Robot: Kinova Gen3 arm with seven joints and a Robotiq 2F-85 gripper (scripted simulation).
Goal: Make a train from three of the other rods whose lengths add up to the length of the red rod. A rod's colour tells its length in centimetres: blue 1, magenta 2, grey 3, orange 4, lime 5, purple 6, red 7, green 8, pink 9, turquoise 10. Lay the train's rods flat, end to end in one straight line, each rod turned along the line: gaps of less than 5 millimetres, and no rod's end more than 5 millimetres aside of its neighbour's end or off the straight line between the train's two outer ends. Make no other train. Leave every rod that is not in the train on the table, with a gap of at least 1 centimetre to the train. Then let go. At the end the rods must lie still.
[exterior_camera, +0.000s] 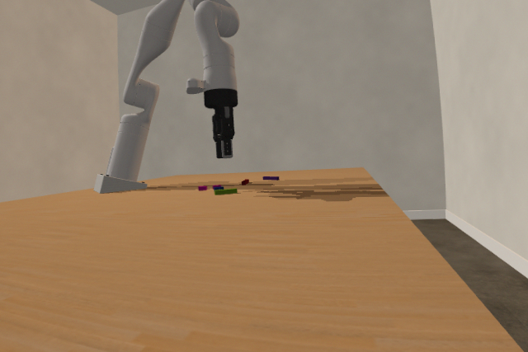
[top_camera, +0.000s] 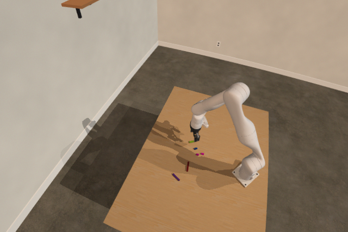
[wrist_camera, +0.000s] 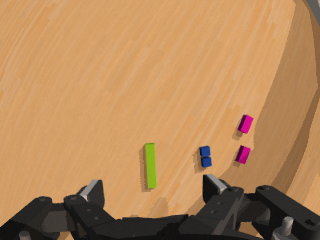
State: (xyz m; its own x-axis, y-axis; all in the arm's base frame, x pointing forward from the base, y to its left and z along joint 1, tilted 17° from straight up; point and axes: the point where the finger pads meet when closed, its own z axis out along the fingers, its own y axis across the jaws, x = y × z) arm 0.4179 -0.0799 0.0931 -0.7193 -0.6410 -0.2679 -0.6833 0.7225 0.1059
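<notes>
Now: hand 8 cm above the lime-green rod. The rest, counted from my hand: red rod: 19 cm to the left, 8 cm below, 6 cm behind; then purple rod: 30 cm to the left, 8 cm below, 3 cm behind.
</notes>
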